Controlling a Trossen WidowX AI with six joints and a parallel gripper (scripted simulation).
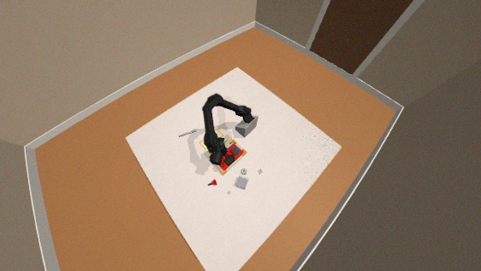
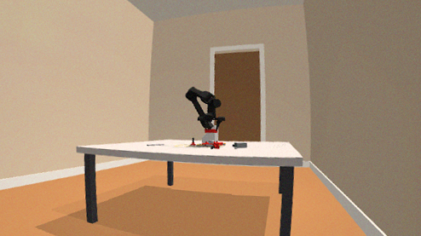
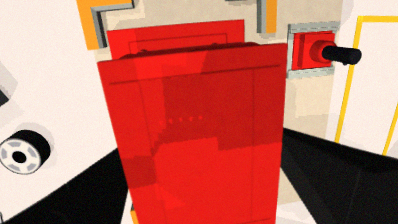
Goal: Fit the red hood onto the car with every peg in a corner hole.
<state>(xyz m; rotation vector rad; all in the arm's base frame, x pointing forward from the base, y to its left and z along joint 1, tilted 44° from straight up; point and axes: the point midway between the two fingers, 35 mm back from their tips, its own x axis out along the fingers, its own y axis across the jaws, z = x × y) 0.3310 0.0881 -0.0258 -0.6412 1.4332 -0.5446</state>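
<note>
Now: the grey engine block 8 cm below my gripper tip and 1 cm to the left of it. Round my gripper tip: thin grey rod 39 cm to the right, 10 cm below, 8 cm ahead; then red hood right at my gripper tip; then tiny grey piece 24 cm to the left, 14 cm behind, 11 cm below.
</note>
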